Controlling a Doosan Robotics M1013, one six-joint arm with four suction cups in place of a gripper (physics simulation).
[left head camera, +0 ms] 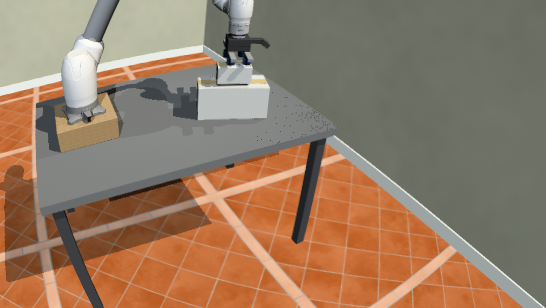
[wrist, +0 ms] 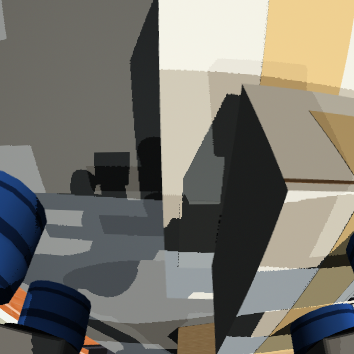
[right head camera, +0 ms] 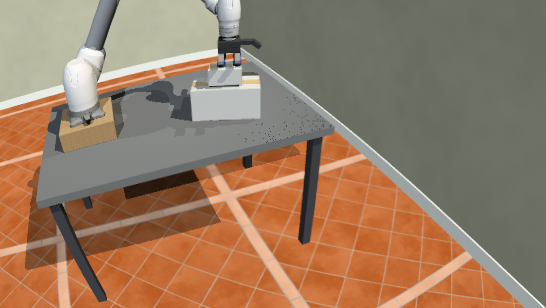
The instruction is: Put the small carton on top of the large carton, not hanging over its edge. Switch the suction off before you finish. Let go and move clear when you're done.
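Seen in the pictures: end effector, tool point: (wrist: 190, 271) (right head camera: 229, 62); arm's base, origin of the base link: (left head camera: 83, 111) (right head camera: 85, 114).
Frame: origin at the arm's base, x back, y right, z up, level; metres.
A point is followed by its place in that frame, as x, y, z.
Note:
The large carton (left head camera: 233, 104) {-0.613, 0.313, -0.024} (right head camera: 226, 104) {-0.616, 0.315, -0.019} (wrist: 210, 30) {-0.759, 0.252, 0.053} is white with a tan tape strip and stands upright on the grey table. The small carton (left head camera: 234, 75) {-0.619, 0.297, 0.106} (right head camera: 225, 76) {-0.622, 0.300, 0.109} (wrist: 305, 145) {-0.725, 0.265, 0.121}, also white with tan tape, is level over the large carton's top, within its left and right ends in both head views. A thin dark strip shows beneath it, and I cannot tell whether the two touch. My gripper (left head camera: 239, 61) {-0.695, 0.206, 0.130} (right head camera: 229, 64) {-0.695, 0.206, 0.130} points straight down with its blue cups on the small carton's top and holds it. The small carton's far side is hidden in the head views.
The grey table (left head camera: 150, 167) {-0.140, 0.429, -0.095} (right head camera: 150, 165) {-0.190, 0.453, -0.095} carries a brown block (left head camera: 90, 136) {0.013, 0.140, -0.055} (right head camera: 90, 138) {0.010, 0.141, -0.058} at its left, on which the arm's base stands. A dark green-grey wall (left head camera: 400, 100) (right head camera: 400, 100) rises behind and to the right of the table.

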